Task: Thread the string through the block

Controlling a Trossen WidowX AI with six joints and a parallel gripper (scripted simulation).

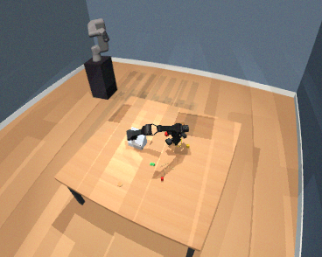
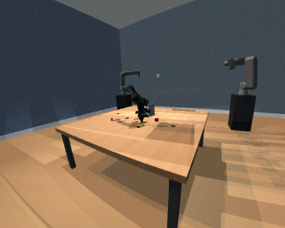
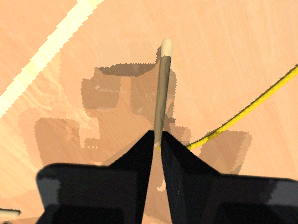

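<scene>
Right now my gripper tip is 12 cm past the red block and 11 cm to the right of it. From my gripper tip the other things lie so: green piece (26 cm to the right, 12 cm behind, 1 cm below); then thin wooden stick (1 cm to the left, 1 cm behind); then yellow cube (10 cm ahead, 2 cm to the left).
</scene>
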